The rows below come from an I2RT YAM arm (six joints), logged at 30 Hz.
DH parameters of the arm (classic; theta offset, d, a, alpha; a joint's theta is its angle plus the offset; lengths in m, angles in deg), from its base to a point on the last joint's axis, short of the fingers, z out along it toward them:
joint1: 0 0.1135 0.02 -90
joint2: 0 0 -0.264 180
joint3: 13.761 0 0.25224 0
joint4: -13.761 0 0.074 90
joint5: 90 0 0 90
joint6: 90 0.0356 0 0
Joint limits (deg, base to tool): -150..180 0..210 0..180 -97..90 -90..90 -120..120
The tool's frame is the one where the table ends.
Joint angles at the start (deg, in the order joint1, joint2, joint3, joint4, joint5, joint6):
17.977 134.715 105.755 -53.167 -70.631 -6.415
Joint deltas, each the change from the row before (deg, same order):
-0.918 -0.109 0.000 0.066 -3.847 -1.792
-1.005 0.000 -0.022 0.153 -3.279 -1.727
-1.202 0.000 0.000 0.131 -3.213 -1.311
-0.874 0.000 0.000 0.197 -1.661 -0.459
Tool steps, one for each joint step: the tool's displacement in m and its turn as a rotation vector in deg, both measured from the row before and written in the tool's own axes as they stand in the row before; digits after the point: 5 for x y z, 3 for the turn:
-0.00069 0.00060 -0.00730 -3.573 -1.386 -1.686
-0.00063 -0.00038 -0.00780 -2.941 -1.480 -1.615
-0.00077 -0.00028 -0.00948 -2.769 -1.732 -1.220
-0.00071 -0.00028 -0.00695 -1.327 -1.171 -0.531

